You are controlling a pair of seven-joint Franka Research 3 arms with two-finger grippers.
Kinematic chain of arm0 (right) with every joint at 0, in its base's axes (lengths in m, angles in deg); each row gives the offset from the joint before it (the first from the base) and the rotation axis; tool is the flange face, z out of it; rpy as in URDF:
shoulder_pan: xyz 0 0 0.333 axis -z
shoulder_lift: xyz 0 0 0 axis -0.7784 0.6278 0
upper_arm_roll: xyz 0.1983 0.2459 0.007 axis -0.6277 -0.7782 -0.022
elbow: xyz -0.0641 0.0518 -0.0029 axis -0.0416 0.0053 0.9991
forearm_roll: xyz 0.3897 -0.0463 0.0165 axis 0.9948 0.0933 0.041
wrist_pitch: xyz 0 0 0 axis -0.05 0.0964 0.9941
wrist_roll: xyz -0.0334 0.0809 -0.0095 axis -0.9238 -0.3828 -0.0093
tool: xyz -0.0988 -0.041 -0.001 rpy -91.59 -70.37 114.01
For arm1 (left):
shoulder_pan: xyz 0 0 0.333 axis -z
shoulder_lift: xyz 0 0 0 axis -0.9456 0.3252 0
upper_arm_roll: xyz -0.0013 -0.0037 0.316 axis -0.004 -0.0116 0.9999
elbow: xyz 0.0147 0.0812 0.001 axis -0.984 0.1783 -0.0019
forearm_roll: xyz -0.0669 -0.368 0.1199 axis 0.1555 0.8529 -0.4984
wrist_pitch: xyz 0 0 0 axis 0.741 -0.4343 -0.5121
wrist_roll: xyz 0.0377 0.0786 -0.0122 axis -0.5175 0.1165 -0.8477
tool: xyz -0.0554 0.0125 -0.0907 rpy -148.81 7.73 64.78
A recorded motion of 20 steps. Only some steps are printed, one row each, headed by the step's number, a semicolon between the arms.
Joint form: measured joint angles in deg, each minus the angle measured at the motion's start. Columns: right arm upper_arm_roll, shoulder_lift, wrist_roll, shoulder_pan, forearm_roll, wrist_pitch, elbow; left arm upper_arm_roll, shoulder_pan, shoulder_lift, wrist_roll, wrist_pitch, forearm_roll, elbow.
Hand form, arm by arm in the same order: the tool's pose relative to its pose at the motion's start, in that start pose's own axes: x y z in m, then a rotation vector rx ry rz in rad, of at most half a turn. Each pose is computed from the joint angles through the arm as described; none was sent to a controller.
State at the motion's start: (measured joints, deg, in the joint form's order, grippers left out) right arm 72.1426 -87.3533 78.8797 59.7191 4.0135 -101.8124 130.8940; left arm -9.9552 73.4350 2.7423 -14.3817 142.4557 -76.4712 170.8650
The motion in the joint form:
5: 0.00 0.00 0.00 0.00 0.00 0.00 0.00; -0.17 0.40 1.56 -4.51 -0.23 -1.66 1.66
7: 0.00 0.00 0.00 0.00 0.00 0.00 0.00; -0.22 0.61 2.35 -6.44 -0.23 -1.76 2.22
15: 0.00 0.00 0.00 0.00 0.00 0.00 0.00; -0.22 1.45 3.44 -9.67 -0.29 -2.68 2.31
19: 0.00 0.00 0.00 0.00 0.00 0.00 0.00; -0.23 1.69 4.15 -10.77 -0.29 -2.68 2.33
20: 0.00 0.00 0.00 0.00 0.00 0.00 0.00; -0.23 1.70 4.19 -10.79 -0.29 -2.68 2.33
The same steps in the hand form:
5: 0.0000 0.0000 0.0000 0.0000 0.0000 0.0000; 0.0064 0.0179 0.0136 0.0506 -0.0267 -0.0421
7: 0.0000 0.0000 0.0000 0.0000 0.0000 0.0000; 0.0093 0.0269 0.0189 0.0624 -0.0379 -0.0582
15: 0.0000 0.0000 0.0000 0.0000 0.0000 0.0000; 0.0131 0.0372 0.0193 0.0909 -0.0339 -0.0954
19: 0.0000 0.0000 0.0000 0.0000 0.0000 0.0000; 0.0158 0.0432 0.0212 0.0975 -0.0382 -0.1038
20: 0.0000 0.0000 0.0000 0.0000 0.0000 0.0000; 0.0159 0.0435 0.0214 0.0978 -0.0385 -0.1035

